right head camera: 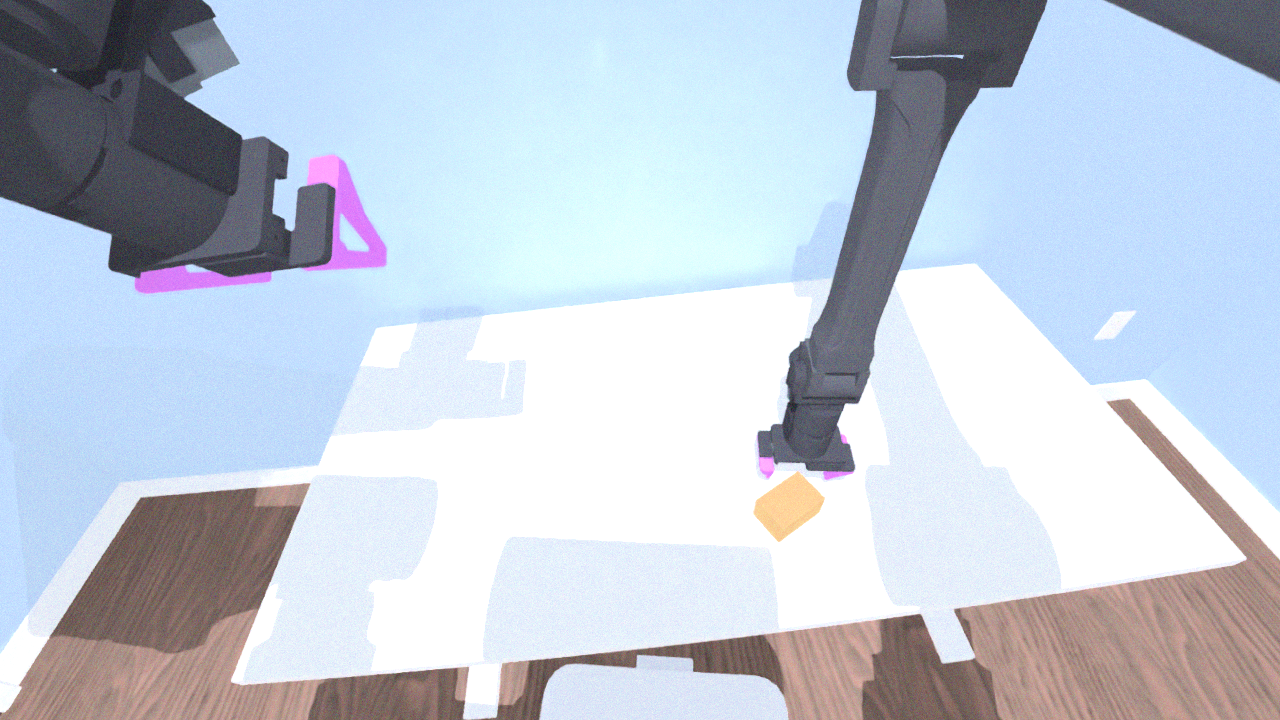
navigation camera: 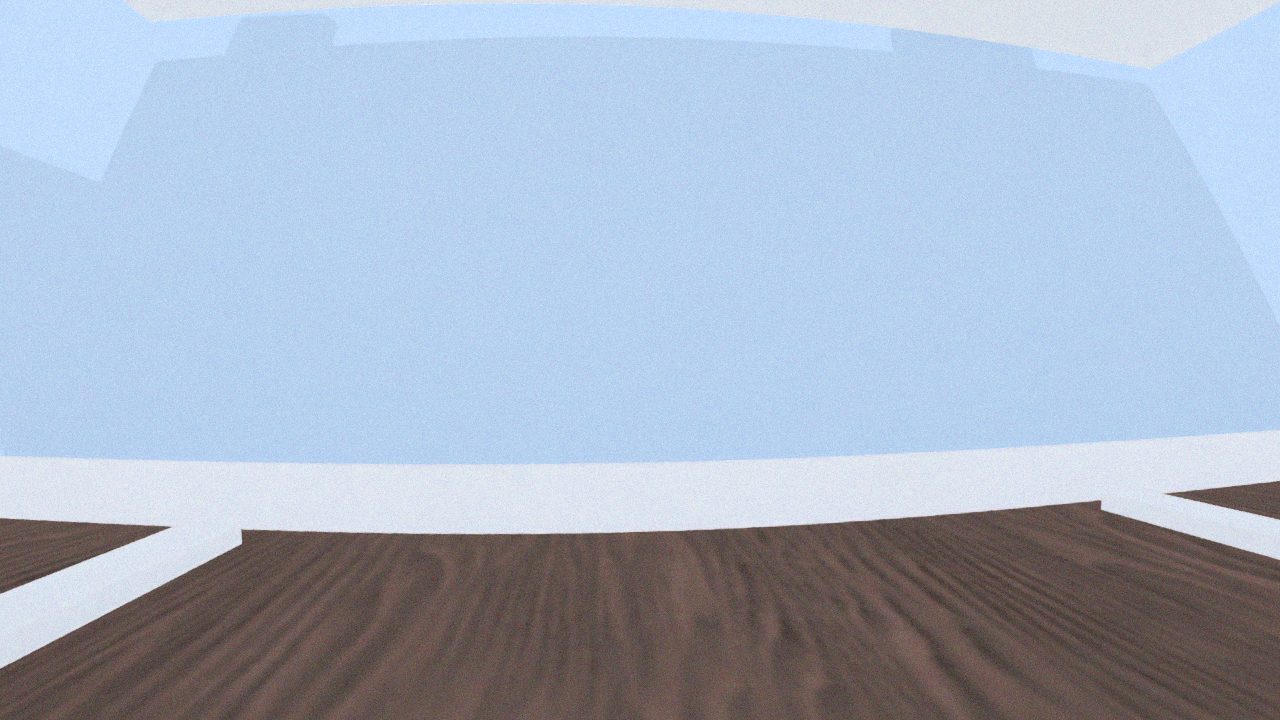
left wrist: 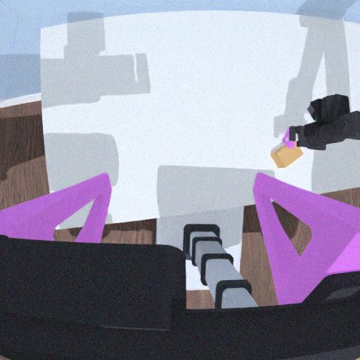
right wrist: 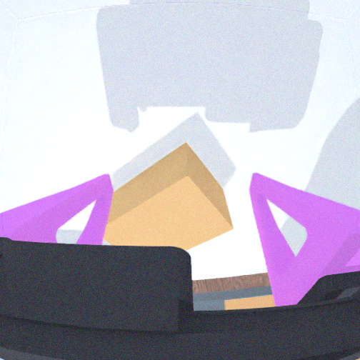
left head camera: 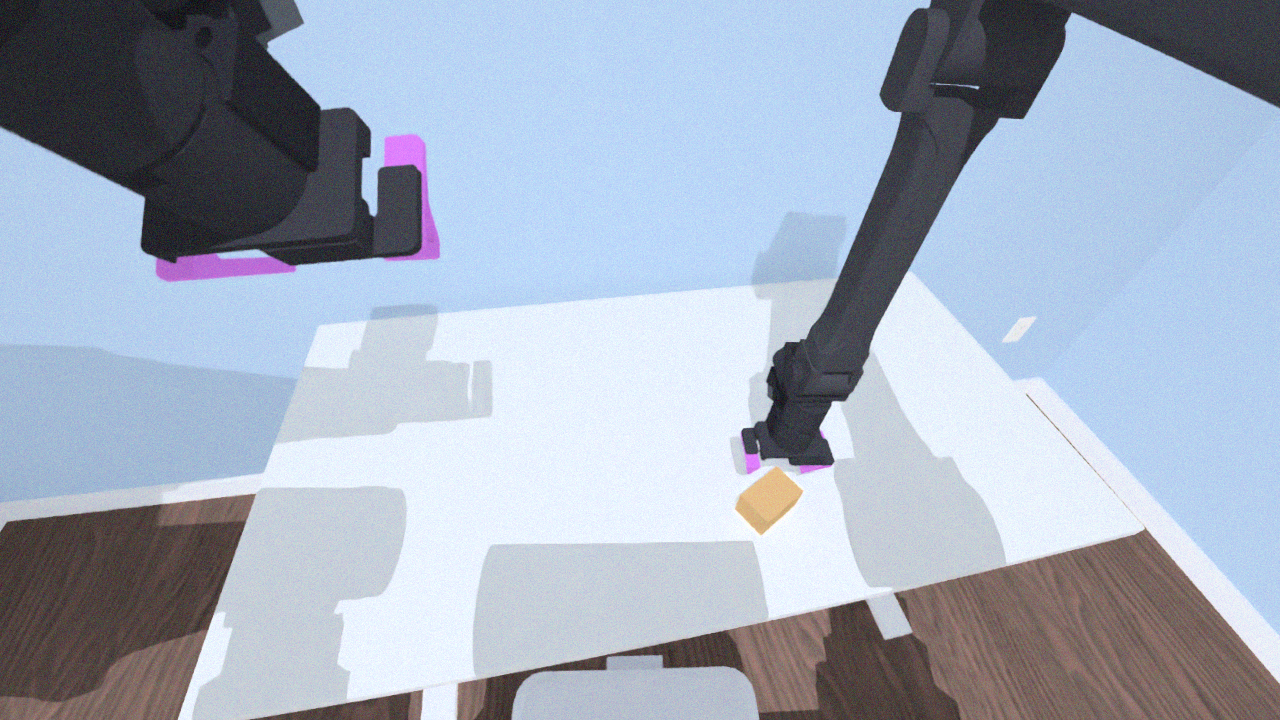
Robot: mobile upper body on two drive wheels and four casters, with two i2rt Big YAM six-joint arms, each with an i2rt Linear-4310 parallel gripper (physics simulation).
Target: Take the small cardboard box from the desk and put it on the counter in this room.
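Frame: origin at the left arm's base, x ahead, y left, z up, level; millimetres.
Where they show: left gripper, fingertip midpoint: [right head camera: 325,265] [left head camera: 365,255]; right gripper, fingertip midpoint: [right head camera: 795,475] [left head camera: 774,470].
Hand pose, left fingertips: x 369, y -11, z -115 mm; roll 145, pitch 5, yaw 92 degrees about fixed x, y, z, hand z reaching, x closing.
After its pixels a point has its place.
A small tan cardboard box [left head camera: 768,499] {x 460, y -427, z -640 mm} [right head camera: 789,506] {x 459, y -432, z -640 mm} [left wrist: 287,155] [right wrist: 165,215] sits turned at an angle on the white desk [left head camera: 608,483] {x 520, y -167, z -690 mm} [right head camera: 626,474] {x 536, y -165, z -690 mm} [left wrist: 200,100] [right wrist: 50,125]. My right gripper [left head camera: 785,467] {x 515, y -450, z -643 mm} [right head camera: 794,472] {x 515, y -450, z -643 mm} [right wrist: 180,181] is open, close to the box at its far side in the head views. In the right wrist view the box shows between and below the spread fingertips, with nothing gripped. My left gripper [left wrist: 181,180] is open and empty, raised at the upper left of the head views, high above the desk. The counter does not show in these views.
A blue wall [left head camera: 581,179] {x 1059, y -105, z -399 mm} [right head camera: 581,179] {x 1051, y -50, z -387 mm} [navigation camera: 626,268] {x 1066, y -146, z -1066 mm} stands behind the desk. A grey rounded shape [left head camera: 635,694] {x 271, y -223, z -1150 mm} [right head camera: 664,694] {x 273, y -229, z -1150 mm} shows at the desk's near edge. White desk legs [left head camera: 887,614] [right head camera: 947,634] stand on the dark wood floor [left head camera: 1056,617] {x 446, y -1498, z -1410 mm} [right head camera: 1074,644] {x 468, y -1302, z -1410 mm} [navigation camera: 671,626] {x 782, y -208, z -1410 mm}.
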